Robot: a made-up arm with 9 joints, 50 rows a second.
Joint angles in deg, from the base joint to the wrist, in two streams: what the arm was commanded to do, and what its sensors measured. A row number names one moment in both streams.
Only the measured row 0 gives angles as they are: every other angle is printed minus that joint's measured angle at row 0.
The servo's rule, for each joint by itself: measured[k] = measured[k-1] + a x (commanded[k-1-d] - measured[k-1]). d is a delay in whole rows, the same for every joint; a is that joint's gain. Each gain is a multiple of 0.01, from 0.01 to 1. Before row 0 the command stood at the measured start. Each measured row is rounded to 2 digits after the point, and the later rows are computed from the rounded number. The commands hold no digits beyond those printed.
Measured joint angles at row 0:
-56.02, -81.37, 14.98, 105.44, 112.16, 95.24, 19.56, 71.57, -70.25
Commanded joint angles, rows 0 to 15:
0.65, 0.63, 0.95, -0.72, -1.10, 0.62, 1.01, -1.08, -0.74
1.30, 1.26, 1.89, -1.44, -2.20, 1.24, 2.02, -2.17, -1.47
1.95, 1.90, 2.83, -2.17, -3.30, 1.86, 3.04, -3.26, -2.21
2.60, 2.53, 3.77, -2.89, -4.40, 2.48, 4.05, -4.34, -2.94
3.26, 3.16, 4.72, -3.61, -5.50, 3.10, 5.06, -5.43, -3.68
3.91, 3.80, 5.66, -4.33, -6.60, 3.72, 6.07, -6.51, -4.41
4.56, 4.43, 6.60, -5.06, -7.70, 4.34, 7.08, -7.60, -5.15
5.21, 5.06, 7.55, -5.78, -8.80, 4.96, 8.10, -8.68, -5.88
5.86, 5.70, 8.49, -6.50, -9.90, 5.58, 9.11, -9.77, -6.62
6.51, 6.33, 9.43, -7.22, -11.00, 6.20, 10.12, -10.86, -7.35
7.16, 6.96, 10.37, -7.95, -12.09, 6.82, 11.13, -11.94, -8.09
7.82, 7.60, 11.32, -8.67, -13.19, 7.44, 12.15, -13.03, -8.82
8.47, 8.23, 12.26, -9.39, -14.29, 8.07, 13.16, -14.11, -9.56
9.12, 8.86, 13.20, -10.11, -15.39, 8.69, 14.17, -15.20, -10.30
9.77, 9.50, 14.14, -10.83, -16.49, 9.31, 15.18, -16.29, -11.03
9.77, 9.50, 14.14, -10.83, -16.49, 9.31, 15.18, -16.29, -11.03
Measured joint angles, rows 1 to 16:
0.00, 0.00, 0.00, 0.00, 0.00, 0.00, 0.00, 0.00, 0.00
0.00, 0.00, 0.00, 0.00, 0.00, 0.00, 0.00, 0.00, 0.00
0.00, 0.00, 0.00, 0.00, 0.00, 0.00, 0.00, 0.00, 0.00
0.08, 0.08, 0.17, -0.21, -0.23, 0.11, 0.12, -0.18, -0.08
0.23, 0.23, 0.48, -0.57, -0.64, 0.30, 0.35, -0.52, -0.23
0.44, 0.45, 0.90, -1.03, -1.20, 0.57, 0.67, -0.99, -0.45
0.70, 0.72, 1.42, -1.57, -1.87, 0.89, 1.08, -1.56, -0.72
1.01, 1.04, 2.01, -2.16, -2.63, 1.27, 1.56, -2.22, -1.05
1.36, 1.40, 2.67, -2.79, -3.46, 1.69, 2.10, -2.95, -1.42
1.74, 1.79, 3.38, -3.45, -4.35, 2.14, 2.70, -3.74, -1.83
2.16, 2.22, 4.13, -4.13, -5.28, 2.62, 3.35, -4.58, -2.28
2.60, 2.67, 4.91, -4.82, -6.25, 3.12, 4.04, -5.46, -2.76
3.07, 3.15, 5.72, -5.52, -7.25, 3.64, 4.77, -6.38, -3.26
3.56, 3.65, 6.56, -6.22, -8.27, 4.18, 5.53, -7.33, -3.79
4.07, 4.16, 7.42, -6.93, -9.30, 4.73, 6.32, -8.30, -4.34
4.60, 4.69, 8.29, -7.64, -10.35, 5.30, 7.14, -9.29, -4.91
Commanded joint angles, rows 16 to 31:
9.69, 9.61, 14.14, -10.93, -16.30, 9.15, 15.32, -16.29, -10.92
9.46, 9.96, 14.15, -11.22, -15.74, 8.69, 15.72, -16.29, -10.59
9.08, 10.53, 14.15, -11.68, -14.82, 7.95, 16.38, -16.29, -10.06
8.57, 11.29, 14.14, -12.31, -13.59, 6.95, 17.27, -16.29, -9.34
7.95, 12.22, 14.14, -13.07, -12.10, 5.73, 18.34, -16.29, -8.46
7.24, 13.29, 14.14, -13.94, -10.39, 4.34, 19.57, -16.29, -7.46
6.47, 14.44, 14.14, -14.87, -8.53, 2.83, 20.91, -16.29, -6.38
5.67, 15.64, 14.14, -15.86, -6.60, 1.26, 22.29, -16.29, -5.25
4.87, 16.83, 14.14, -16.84, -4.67, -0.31, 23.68, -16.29, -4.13
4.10, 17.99, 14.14, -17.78, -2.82, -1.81, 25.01, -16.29, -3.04
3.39, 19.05, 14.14, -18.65, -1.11, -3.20, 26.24, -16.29, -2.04
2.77, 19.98, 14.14, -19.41, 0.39, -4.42, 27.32, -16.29, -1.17
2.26, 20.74, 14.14, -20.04, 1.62, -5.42, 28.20, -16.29, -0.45
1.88, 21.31, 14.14, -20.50, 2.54, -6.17, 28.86, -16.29, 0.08
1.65, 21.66, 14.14, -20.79, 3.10, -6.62, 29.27, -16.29, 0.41
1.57, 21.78, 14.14, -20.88, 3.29, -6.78, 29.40, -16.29, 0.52
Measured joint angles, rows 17 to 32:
5.14, 5.23, 9.17, -8.36, -11.41, 5.88, 7.98, -10.29, -5.50
5.70, 5.79, 10.06, -9.08, -12.48, 6.46, 8.84, -11.31, -6.11
6.19, 6.27, 10.79, -9.59, -13.32, 6.94, 9.60, -12.16, -6.65
6.61, 6.70, 11.39, -9.98, -13.95, 7.32, 10.29, -12.86, -7.12
6.95, 7.12, 11.89, -10.34, -14.33, 7.55, 10.94, -13.44, -7.50
7.21, 7.56, 12.30, -10.73, -14.43, 7.62, 11.59, -13.92, -7.78
7.37, 8.04, 12.63, -11.19, -14.25, 7.51, 12.27, -14.32, -7.95
7.44, 8.58, 12.90, -11.74, -13.80, 7.21, 13.00, -14.65, -8.01
7.42, 9.19, 13.12, -12.38, -13.08, 6.72, 13.79, -14.93, -7.95
7.31, 9.87, 13.30, -13.10, -12.12, 6.06, 14.64, -15.16, -7.78
7.11, 10.62, 13.45, -13.90, -10.96, 5.24, 15.56, -15.35, -7.50
6.84, 11.43, 13.57, -14.75, -9.64, 4.30, 16.53, -15.51, -7.13
6.51, 12.28, 13.67, -15.63, -8.21, 3.26, 17.55, -15.64, -6.68
6.14, 13.16, 13.75, -16.51, -6.72, 2.16, 18.59, -15.75, -6.17
5.74, 14.05, 13.82, -17.35, -5.23, 1.04, 19.64, -15.84, -5.62
5.32, 14.92, 13.88, -18.13, -3.79, -0.06, 20.67, -15.92, -5.05

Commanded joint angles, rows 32 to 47:
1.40, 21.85, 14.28, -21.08, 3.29, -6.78, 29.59, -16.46, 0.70
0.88, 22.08, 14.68, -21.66, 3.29, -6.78, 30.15, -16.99, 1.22
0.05, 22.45, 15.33, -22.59, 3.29, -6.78, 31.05, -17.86, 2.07
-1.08, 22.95, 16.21, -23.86, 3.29, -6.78, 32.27, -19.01, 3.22
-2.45, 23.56, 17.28, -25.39, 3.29, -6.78, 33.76, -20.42, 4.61
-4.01, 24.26, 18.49, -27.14, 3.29, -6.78, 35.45, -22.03, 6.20
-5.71, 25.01, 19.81, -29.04, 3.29, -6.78, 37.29, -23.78, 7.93
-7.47, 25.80, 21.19, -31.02, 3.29, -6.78, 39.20, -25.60, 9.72
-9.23, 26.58, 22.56, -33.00, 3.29, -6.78, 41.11, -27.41, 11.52
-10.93, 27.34, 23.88, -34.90, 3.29, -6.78, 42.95, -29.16, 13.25
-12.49, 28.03, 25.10, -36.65, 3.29, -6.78, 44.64, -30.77, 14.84
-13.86, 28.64, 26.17, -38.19, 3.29, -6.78, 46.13, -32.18, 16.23
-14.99, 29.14, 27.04, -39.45, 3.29, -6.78, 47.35, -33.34, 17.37
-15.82, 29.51, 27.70, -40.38, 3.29, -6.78, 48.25, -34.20, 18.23
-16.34, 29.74, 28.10, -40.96, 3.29, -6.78, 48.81, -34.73, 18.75
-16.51, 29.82, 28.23, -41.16, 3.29, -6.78, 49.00, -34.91, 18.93
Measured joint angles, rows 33 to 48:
4.91, 15.75, 13.93, -18.82, -2.46, -1.10, 21.65, -15.98, -4.49
4.52, 16.52, 13.97, -19.39, -1.29, -2.04, 22.56, -16.03, -3.95
4.17, 17.20, 14.00, -19.82, -0.33, -2.85, 23.38, -16.07, -3.46
3.84, 17.80, 14.05, -20.19, 0.43, -3.52, 24.13, -16.14, -3.00
3.48, 18.36, 14.16, -20.62, 1.03, -4.07, 24.85, -16.28, -2.54
3.07, 18.89, 14.37, -21.19, 1.50, -4.53, 25.59, -16.55, -2.03
2.57, 19.42, 14.70, -21.96, 1.88, -4.91, 26.39, -16.97, -1.45
1.97, 19.96, 15.16, -22.95, 2.18, -5.23, 27.27, -17.56, -0.78
1.25, 20.52, 15.76, -24.17, 2.41, -5.49, 28.25, -18.32, -0.01
0.41, 21.10, 16.49, -25.58, 2.59, -5.71, 29.33, -19.25, 0.86
-0.54, 21.71, 17.34, -27.16, 2.74, -5.89, 30.51, -20.33, 1.83
-1.58, 22.34, 18.28, -28.85, 2.86, -6.04, 31.78, -21.53, 2.90
-2.70, 22.99, 19.29, -30.60, 2.95, -6.17, 33.12, -22.83, 4.04
-3.87, 23.65, 20.34, -32.35, 3.02, -6.27, 34.50, -24.18, 5.23
-5.07, 24.30, 21.39, -34.04, 3.08, -6.36, 35.90, -25.54, 6.44
-6.26, 24.93, 22.41, -35.61, 3.12, -6.43, 37.27, -26.87, 7.64

